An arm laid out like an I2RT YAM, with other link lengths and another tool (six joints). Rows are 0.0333 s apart.
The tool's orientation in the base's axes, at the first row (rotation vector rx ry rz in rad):
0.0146 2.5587 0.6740
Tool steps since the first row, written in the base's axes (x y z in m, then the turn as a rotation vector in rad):
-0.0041 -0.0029 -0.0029 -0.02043 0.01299 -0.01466
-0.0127 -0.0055 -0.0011 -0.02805 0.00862 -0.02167
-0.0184 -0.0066 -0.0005 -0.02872 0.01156 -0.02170
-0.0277 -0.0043 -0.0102 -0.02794 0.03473 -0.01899
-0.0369 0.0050 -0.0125 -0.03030 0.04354 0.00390
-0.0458 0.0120 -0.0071 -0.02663 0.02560 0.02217
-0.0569 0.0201 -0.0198 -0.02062 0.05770 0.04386
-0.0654 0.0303 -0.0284 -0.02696 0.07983 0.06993
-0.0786 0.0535 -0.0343 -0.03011 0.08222 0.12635
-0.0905 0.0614 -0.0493 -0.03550 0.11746 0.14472
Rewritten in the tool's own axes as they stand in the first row. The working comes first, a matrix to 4 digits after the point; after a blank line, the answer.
The tool's axes in the first row as the columns of a matrix, in the base's axes (used below as rounded here):
-0.8796 -0.1111 0.4625
0.1312 0.8780 0.4604
-0.4572 0.4656 -0.7577

0.0046 -0.0034 -0.0010 0.02638 0.00685 0.00764
0.0110 -0.0039 -0.0076 0.03571 0.00060 0.00741
0.0155 -0.0040 -0.0112 0.03670 0.00324 0.00848
0.0285 -0.0054 -0.0071 0.03781 0.02476 0.01746
0.0388 0.0027 -0.0053 0.03058 0.04341 0.00308
0.0451 0.0123 -0.0103 0.01665 0.03576 -0.01733
0.0617 0.0148 -0.0021 0.00565 0.07337 -0.01620
0.0745 0.0206 0.0052 0.00222 0.10565 -0.02870
0.0918 0.0397 0.0143 -0.02050 0.13436 -0.07181
0.1102 0.0410 0.0238 -0.01953 0.17446 -0.07199

